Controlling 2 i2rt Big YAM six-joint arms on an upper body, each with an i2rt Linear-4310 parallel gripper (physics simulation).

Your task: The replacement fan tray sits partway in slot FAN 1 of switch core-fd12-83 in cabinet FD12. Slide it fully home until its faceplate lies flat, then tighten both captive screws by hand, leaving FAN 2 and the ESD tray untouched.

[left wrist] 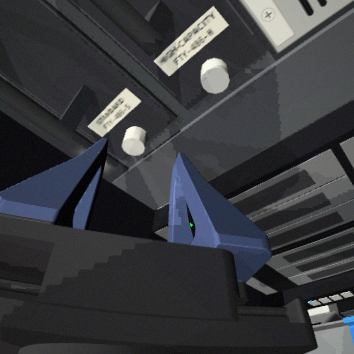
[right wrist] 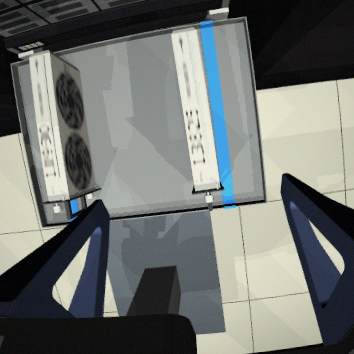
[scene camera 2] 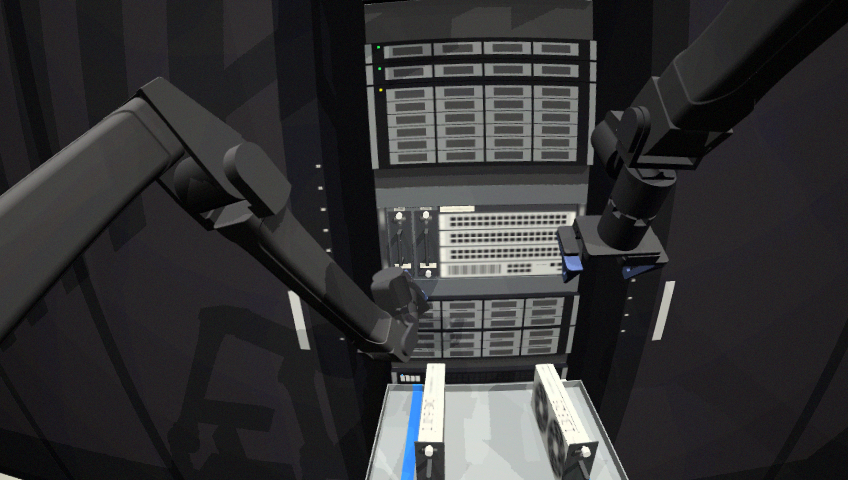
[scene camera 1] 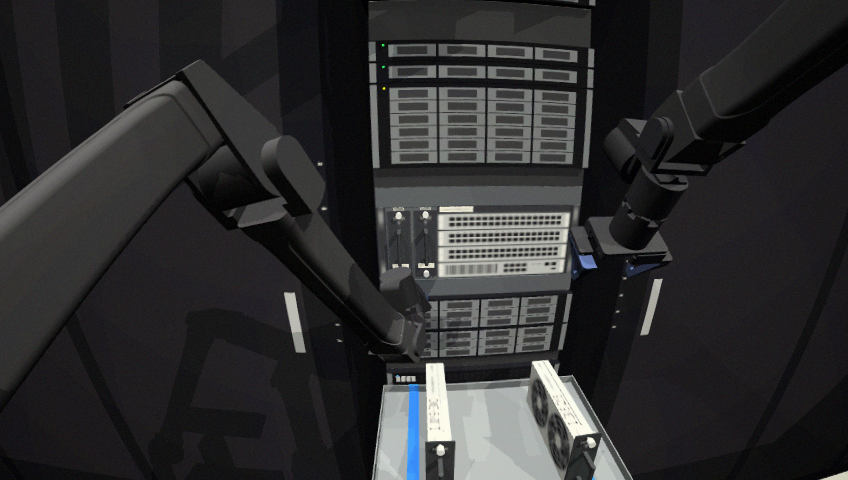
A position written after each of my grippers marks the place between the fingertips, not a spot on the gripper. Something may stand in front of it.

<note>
My right gripper [scene camera 1: 601, 275] is open, with nothing in its grasp. Further things: a grey cart tray [right wrist: 140, 158].
My right gripper is seen too in the right wrist view [right wrist: 190, 194].
</note>
